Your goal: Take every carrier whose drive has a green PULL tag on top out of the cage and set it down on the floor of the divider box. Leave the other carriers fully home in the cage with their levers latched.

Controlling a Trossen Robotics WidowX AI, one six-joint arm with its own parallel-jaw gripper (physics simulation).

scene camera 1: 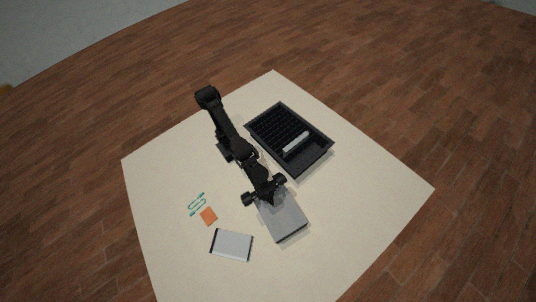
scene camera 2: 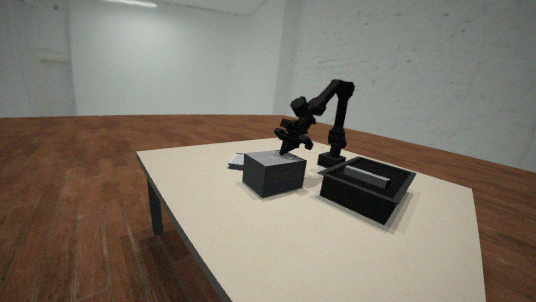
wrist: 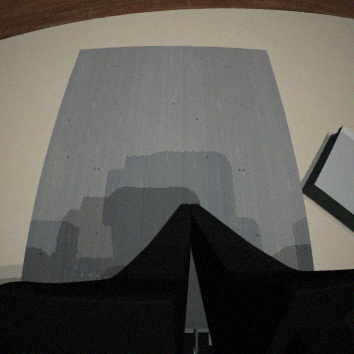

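Pixels of known places: gripper, between the fingertips: point(scene camera 1: 272, 204) point(scene camera 2: 280, 154) point(wrist: 188, 211); arm's base, origin of its link: point(scene camera 1: 228, 143) point(scene camera 2: 334, 155).
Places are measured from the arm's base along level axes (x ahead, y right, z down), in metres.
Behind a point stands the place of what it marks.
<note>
The cage point(scene camera 1: 286, 222) @[x 0.522, y -0.007, z -0.058 m] point(scene camera 2: 275, 176) @[x 0.523, y -0.080, z -0.014 m] point(wrist: 175, 110) @[x 0.498, y -0.005, z -0.058 m] is a grey box whose plain top faces up. My gripper point(scene camera 1: 271, 202) @[x 0.435, y -0.004, z -0.061 m] point(scene camera 2: 283, 152) @[x 0.435, y -0.004, z -0.061 m] point(wrist: 188, 211) @[x 0.435, y -0.004, z -0.061 m] is shut with nothing between its fingers. Its tips point down at the cage's top, at or very close to the surface; contact cannot be told. The carrier fronts and levers are mostly hidden; a sliver of the front edge shows between the fingers in the wrist view. No green PULL tag can be made out. The black divider box point(scene camera 1: 315, 165) @[x 0.356, y -0.306, z 0.058 m] point(scene camera 2: 355, 204) @[x 0.356, y -0.307, z 0.034 m] stands beside the cage, with a long light-grey piece point(scene camera 1: 296, 143) @[x 0.258, y -0.270, z -0.048 m] point(scene camera 2: 367, 177) @[x 0.259, y -0.290, z -0.037 m] in it.
A flat light-grey rectangular object with a dark edge point(scene camera 1: 232, 245) @[x 0.453, y 0.233, z 0.034 m] point(scene camera 2: 236, 161) @[x 0.494, y 0.218, z 0.034 m] point(wrist: 337, 175) @[x 0.474, y 0.176, z 0.034 m] lies on the table beside the cage. An orange square point(scene camera 1: 208, 216) @[x 0.270, y 0.276, z 0.055 m] and a teal cable point(scene camera 1: 202, 194) @[x 0.149, y 0.256, z 0.055 m] lie near it. The divider box has several narrow slots beside a wider bay.
</note>
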